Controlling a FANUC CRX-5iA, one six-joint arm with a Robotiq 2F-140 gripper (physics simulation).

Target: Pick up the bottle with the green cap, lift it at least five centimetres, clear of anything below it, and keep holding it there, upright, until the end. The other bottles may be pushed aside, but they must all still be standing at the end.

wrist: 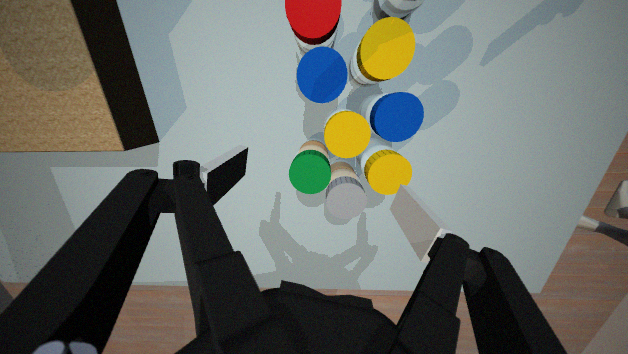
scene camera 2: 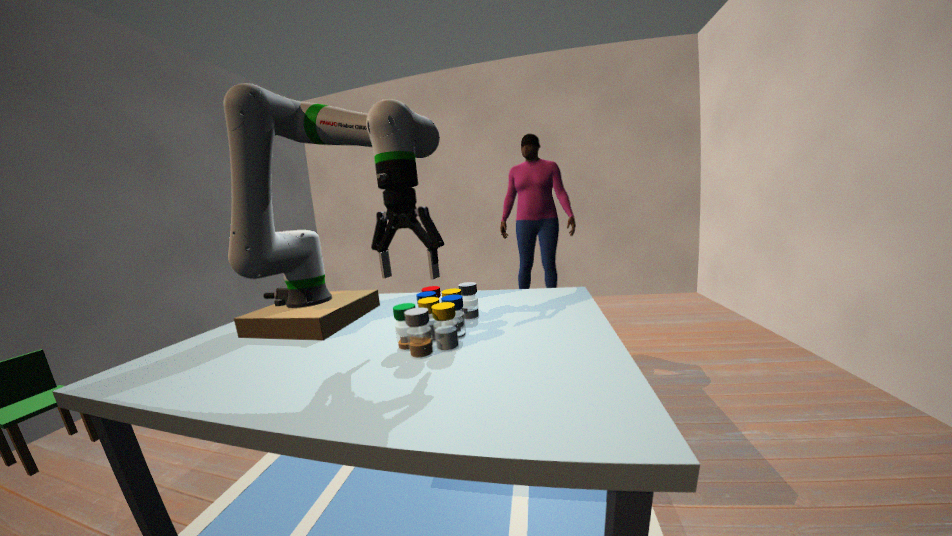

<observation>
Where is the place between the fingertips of my gripper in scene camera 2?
At 410, 277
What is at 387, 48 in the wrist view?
A yellow-capped bottle.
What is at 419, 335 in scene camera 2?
A grey-capped bottle.
</observation>
